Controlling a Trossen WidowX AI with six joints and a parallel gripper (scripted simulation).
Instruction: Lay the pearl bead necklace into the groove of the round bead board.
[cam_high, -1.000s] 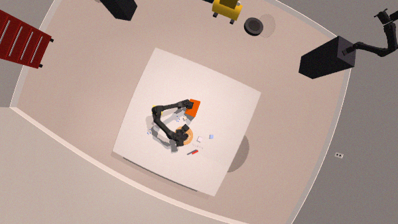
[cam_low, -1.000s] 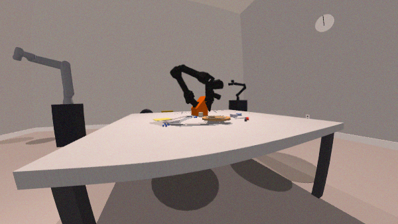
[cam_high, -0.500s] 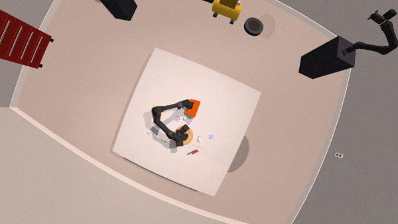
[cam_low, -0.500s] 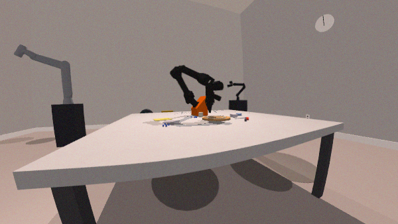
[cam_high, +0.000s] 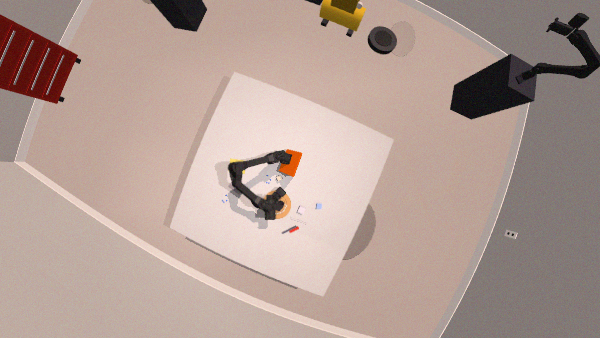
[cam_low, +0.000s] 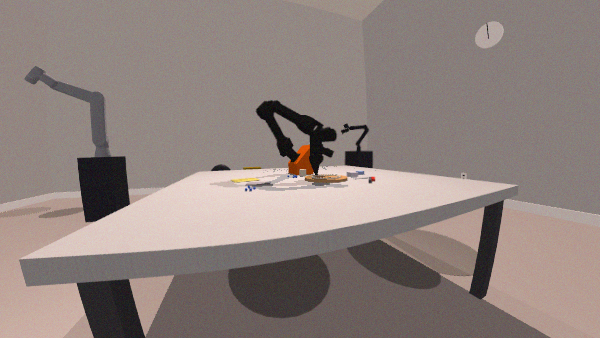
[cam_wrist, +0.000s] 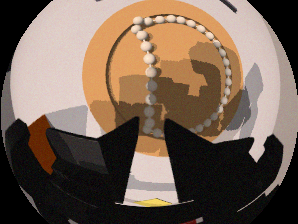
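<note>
My gripper tip is 4 cm short of the round tan bead board, 3 cm to the right of it and 1 cm above it. The rest, counted from my gripper tip: tool (18 cm to the left, 18 cm ahead, 1 cm below); then white square (20 cm to the left, 2 cm ahead, 1 cm below); then pale blue cube (31 cm to the left, 4 cm behind, 1 cm below).
</note>
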